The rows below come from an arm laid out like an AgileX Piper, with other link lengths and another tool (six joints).
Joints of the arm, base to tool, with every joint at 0 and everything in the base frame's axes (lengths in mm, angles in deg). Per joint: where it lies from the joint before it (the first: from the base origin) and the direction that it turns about. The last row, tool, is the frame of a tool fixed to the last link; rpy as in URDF.
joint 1: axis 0 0 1 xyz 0 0 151.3
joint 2: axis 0 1 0 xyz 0 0 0
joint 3: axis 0 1 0 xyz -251.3 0 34.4
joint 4: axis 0.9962 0 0.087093 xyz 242.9 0 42.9
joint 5: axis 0 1 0 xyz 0 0 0
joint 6: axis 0.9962 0 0.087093 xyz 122.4 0 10.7
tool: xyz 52.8 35 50.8 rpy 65.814 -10.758 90.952
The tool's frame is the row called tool.
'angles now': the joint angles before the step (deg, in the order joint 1, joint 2, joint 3, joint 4, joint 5, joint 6). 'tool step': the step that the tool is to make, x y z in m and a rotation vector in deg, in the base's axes. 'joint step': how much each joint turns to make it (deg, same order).
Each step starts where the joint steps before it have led.
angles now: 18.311 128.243 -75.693 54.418 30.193 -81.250
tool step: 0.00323 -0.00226 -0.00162 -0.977 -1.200 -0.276
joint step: 0.000 0.000 0.001 -0.676 -1.419 -0.001
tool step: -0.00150 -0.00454 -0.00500 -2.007 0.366 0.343
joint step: -0.060 -0.001 0.000 -4.100 -0.218 2.957
